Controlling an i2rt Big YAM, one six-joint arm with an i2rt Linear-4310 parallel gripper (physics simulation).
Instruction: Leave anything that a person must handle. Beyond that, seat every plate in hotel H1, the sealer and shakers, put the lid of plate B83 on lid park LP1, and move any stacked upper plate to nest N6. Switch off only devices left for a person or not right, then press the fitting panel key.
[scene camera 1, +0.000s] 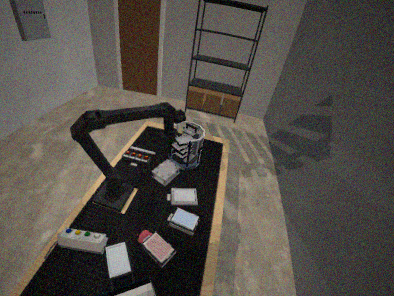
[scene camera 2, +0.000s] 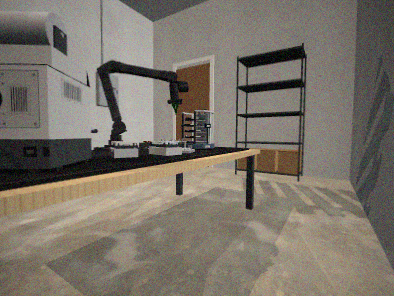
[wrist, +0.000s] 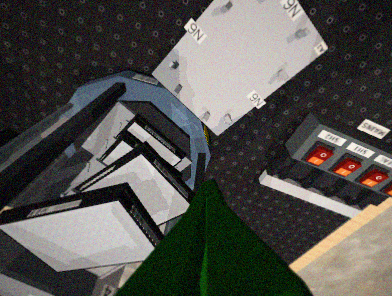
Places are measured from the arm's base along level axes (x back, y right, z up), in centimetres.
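Pixels of known places: gripper, fingertip midpoint: (scene camera 1: 170, 145) (scene camera 2: 176, 114) (wrist: 211, 188); arm's base, origin of the base link: (scene camera 1: 114, 193).
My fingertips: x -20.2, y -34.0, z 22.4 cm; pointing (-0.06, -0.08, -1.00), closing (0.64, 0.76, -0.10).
Observation:
For each thing: its top centre in the pictures, then the offset to it from my fingertips. "pt": a spot on its surface instead.
- nearest plate, middle of its top: (wrist: 81, 243) (scene camera 1: 185, 139) dz -1.7, dx -4.5, dy -13.6 cm
- second plate, middle of its top: (wrist: 124, 209) (scene camera 1: 181, 143) dz -5.7, dx -2.5, dy -12.5 cm
- Nest N6, middle of its top: (wrist: 234, 65) (scene camera 1: 166, 167) dz -16.7, dx +0.3, dy +3.3 cm
- switch box, middle of its top: (wrist: 346, 189) (scene camera 1: 138, 151) dz -19.0, dx +27.4, dy -2.5 cm
- key panel, middle of its top: (scene camera 1: 79, 236) dz -15.9, dx +14.4, dy +65.3 cm
- white-topped holder, middle of its top: (scene camera 1: 184, 195) dz -21.8, dx -18.7, dy +14.6 cm
- blue-topped plate, middle of its top: (scene camera 1: 185, 218) dz -17.3, dx -26.2, dy +31.0 cm
- red plate, middle of its top: (scene camera 1: 158, 246) dz -17.3, dx -20.8, dy +50.6 cm
- white plate, middle of its top: (scene camera 1: 117, 258) dz -10.9, dx -9.4, dy +64.9 cm
- large white machine, surface spot: (scene camera 2: 30, 55) pt dz +6.0, dx -39.7, dy +85.9 cm
My gripper (scene camera 2: 175, 110) (wrist: 211, 188) is shut and empty, its green fingertips above and beside the hotel (scene camera 1: 202, 146) (scene camera 2: 204, 131) (wrist: 86, 92). In the wrist view several white-topped plates with black rims stand in the hotel, the nearest plate (wrist: 82, 235) and a second plate (wrist: 145, 182) jutting out at differing angles. Nest N6 (scene camera 1: 166, 171) (wrist: 240, 60) bears no plate. The switch box (scene camera 1: 139, 154) (wrist: 300, 137) has red rocker switches with orange lower halves; SH2 and SH1 labels read. The key panel (scene camera 1: 82, 242) has blue, yellow, green and white keys. Plate B83's label cannot be read.
In scene view 1 a white-topped holder (scene camera 1: 184, 196), a blue-topped plate (scene camera 1: 184, 220), a red plate (scene camera 1: 159, 248) and a white plate (scene camera 1: 118, 260) stand along the table. A large white machine (scene camera 2: 30, 55) stands left in scene view 2. A wooden table edge (wrist: 345, 230) runs past the switch box.

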